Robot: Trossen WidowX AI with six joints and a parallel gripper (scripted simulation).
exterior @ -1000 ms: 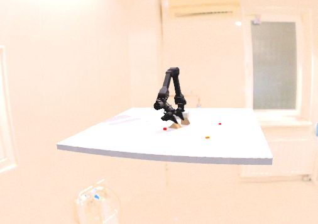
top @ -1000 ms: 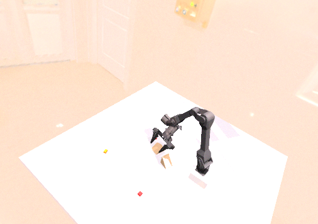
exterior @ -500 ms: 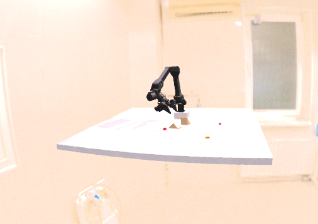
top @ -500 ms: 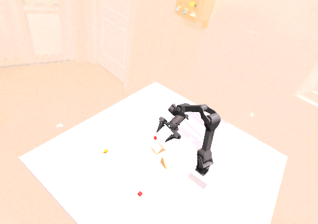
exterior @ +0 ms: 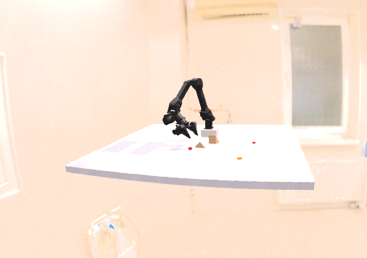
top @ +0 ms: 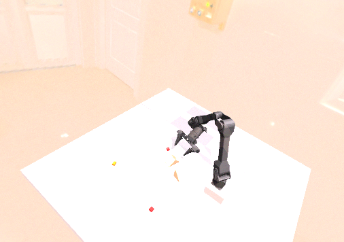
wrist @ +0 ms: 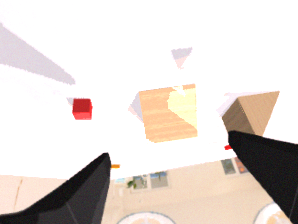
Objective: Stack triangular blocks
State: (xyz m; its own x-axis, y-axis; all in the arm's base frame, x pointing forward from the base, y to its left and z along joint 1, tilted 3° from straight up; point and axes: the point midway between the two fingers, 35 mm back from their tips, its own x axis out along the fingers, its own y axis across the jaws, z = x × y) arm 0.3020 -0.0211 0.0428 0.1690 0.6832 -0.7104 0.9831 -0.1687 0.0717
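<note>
The small red cube is 80 mm ahead of my gripper tip and 50 mm below it. From my gripper tip the other things lie so: small yellow cube 200 mm ahead, 340 mm to the left, 60 mm below.
</note>
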